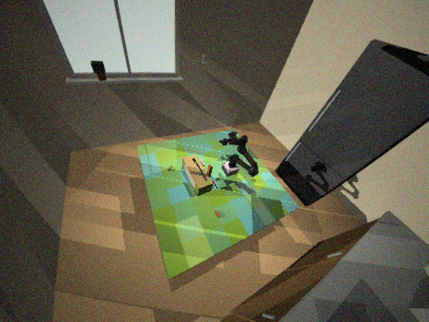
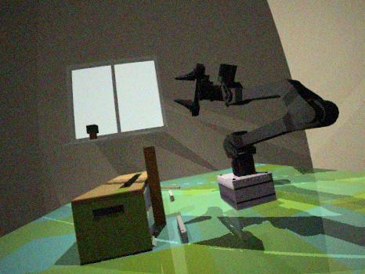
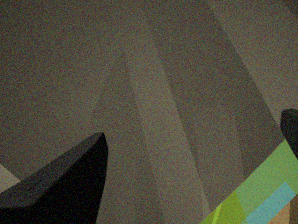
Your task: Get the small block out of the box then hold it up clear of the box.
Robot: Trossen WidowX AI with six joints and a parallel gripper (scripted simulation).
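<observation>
My gripper tip is 34 cm above the green block, 17 cm short of it and 7 cm to the right of it. The rest, counted from my gripper tip: orange bar 31 cm below, 11 cm to the left, 9 cm ahead; box 36 cm below, 16 cm ahead, 5 cm to the left; thin stick 42 cm below, 32 cm to the right, 16 cm ahead.
</observation>
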